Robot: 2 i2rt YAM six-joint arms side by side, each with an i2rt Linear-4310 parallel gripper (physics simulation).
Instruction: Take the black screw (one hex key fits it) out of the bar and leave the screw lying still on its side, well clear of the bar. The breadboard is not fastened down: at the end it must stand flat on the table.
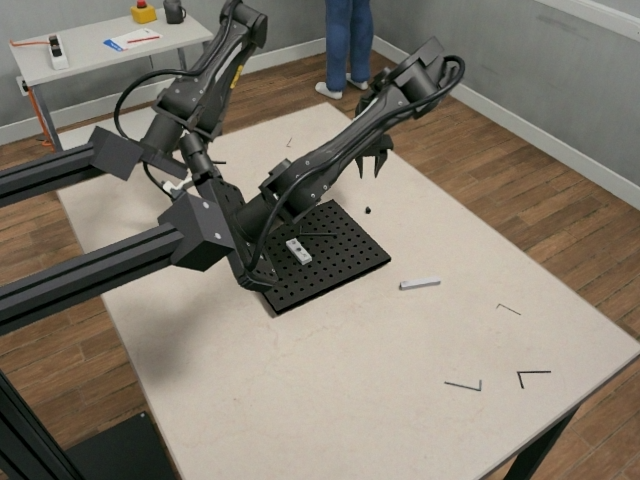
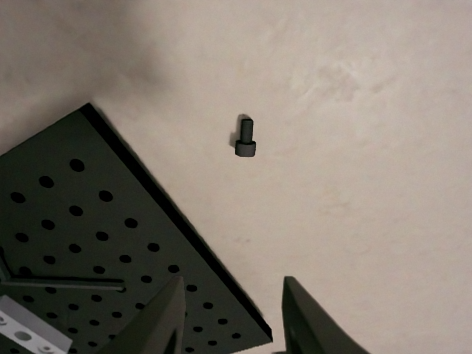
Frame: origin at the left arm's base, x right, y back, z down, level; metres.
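Seen in the pictures: right gripper, between the fingertips: (image 1: 368, 177) (image 2: 233, 290); right arm's base, origin of its link: (image 1: 241, 231).
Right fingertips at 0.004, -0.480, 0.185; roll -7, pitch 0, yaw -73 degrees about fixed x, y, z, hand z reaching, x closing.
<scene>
Offsets run from my right fingertips to a thing's top centre, as dx, dy, dz.
The black screw @(-0.004, -0.009, +0.099) (image 1: 367, 210) (image 2: 245, 140) appears to lie on its side on the table, apart from the breadboard (image 1: 379, 256) (image 2: 60, 135). The pale bar (image 1: 298, 251) (image 2: 35, 330) sits on the breadboard, well away from the screw; its middle hole is empty. The breadboard looks flat on the table. A dark hex key @(+0.049, +0.151, +0.082) (image 1: 317, 234) (image 2: 65, 284) lies on the breadboard beside the bar. My right gripper (image 1: 368, 176) (image 2: 233, 290) is open partway and empty, above the table near the screw. My left gripper (image 1: 219, 162) is mostly hidden behind the right arm; its dark tip looks shut.
A light grey block @(+0.273, -0.010, +0.100) (image 1: 419, 283) lies right of the breadboard. Loose hex keys lie on the table: a thin one @(+0.411, -0.151, +0.111) (image 1: 509, 309), a grey one @(+0.523, +0.033, +0.109) (image 1: 462, 385) and a black one @(+0.572, -0.102, +0.109) (image 1: 535, 372) near the right, and a small one @(-0.381, +0.072, +0.111) (image 1: 289, 142) at the back. A person's legs (image 1: 348, 41) show behind the table.
</scene>
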